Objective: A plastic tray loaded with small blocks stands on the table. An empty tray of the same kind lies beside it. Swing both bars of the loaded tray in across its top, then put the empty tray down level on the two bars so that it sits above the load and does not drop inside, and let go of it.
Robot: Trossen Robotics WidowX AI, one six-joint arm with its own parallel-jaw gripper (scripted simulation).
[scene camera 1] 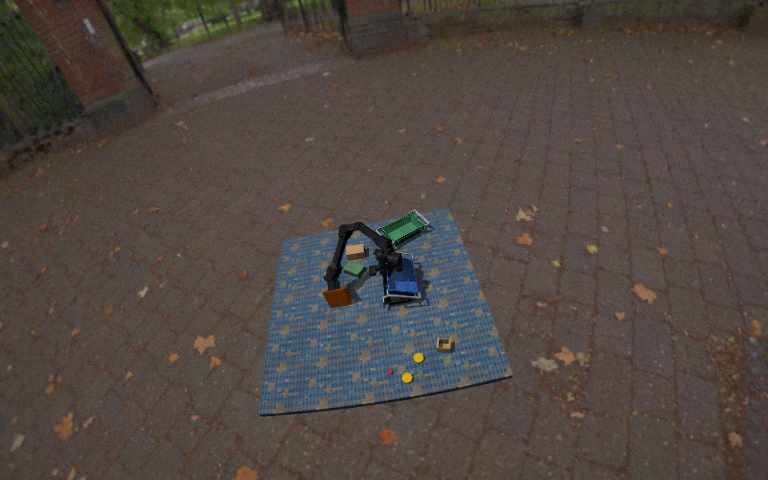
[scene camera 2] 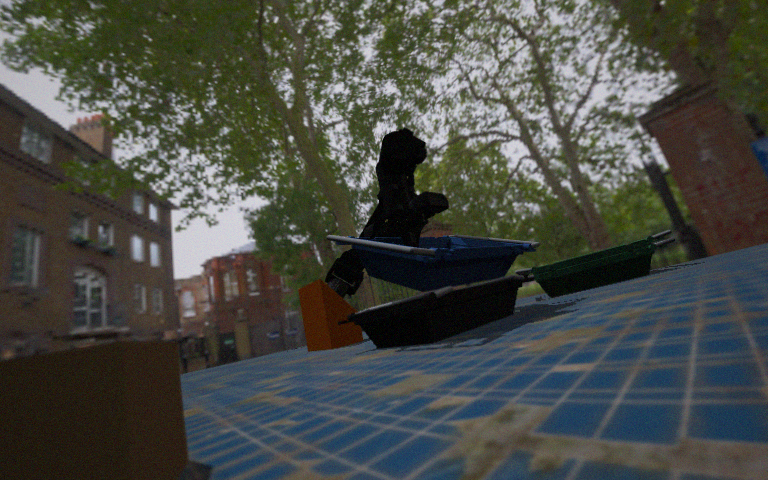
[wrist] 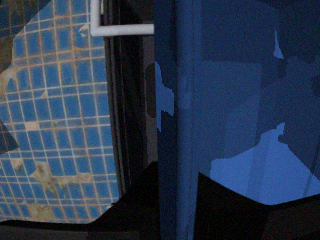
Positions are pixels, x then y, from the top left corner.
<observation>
blue tray: scene camera 1; scene camera 2 455,260; wrist
same spot on blue tray: (wrist: 230,89) = (scene camera 1: 396,274)
</observation>
